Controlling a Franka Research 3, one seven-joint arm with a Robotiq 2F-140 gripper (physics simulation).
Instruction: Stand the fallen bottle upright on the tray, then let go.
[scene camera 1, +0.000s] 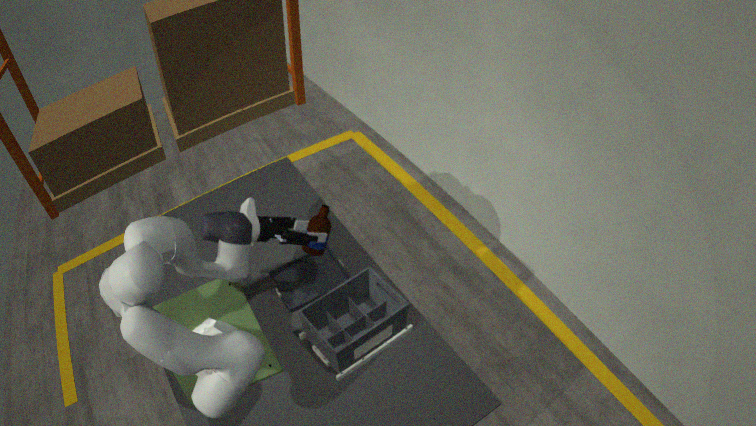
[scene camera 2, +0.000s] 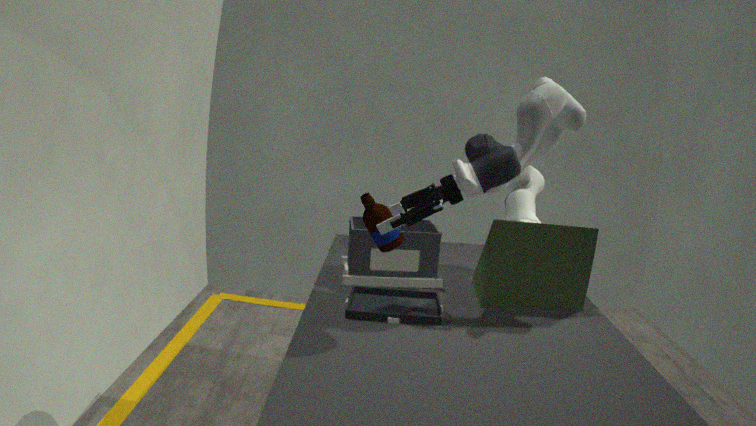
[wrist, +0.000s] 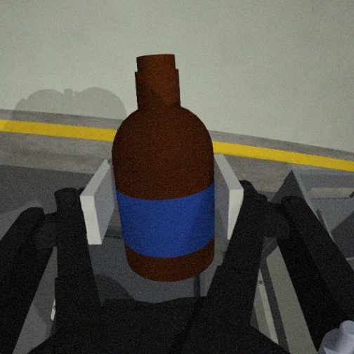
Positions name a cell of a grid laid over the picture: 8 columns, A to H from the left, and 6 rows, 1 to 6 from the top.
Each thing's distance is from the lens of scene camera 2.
my gripper (scene camera 2: E4): 131 cm
brown bottle (scene camera 2: D4): 127 cm
